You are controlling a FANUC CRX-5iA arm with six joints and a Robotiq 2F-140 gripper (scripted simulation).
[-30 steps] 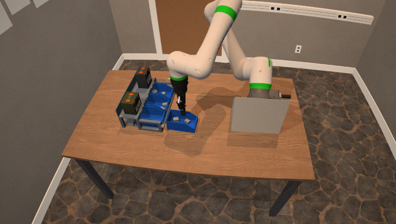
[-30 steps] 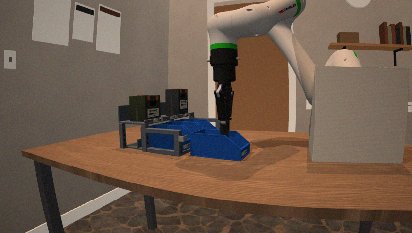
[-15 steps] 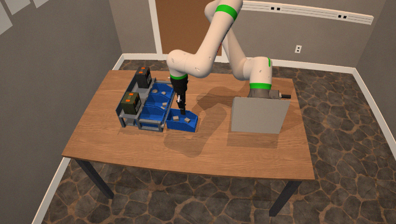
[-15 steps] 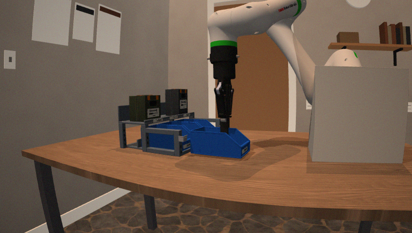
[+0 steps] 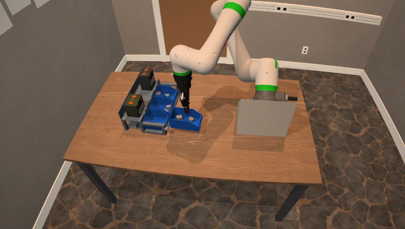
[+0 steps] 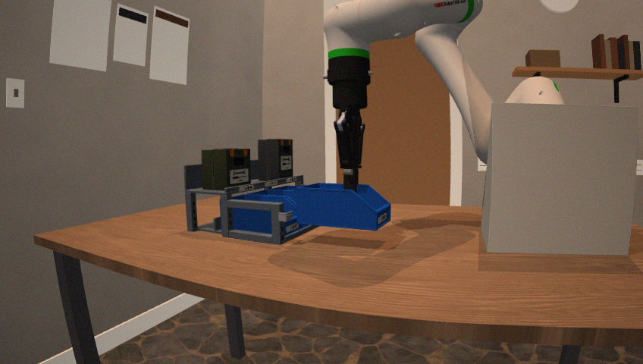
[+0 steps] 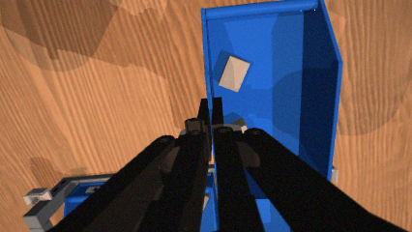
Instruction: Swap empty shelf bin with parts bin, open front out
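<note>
Now: hand 30 mm past the tan part, 20 mm to the right of it and 60 mm above it. From my hand the other things lie so: black box 290 mm ahead, 190 mm to the right, 40 mm above; then grey shelf 230 mm ahead, 70 mm to the right, 50 mm below.
</note>
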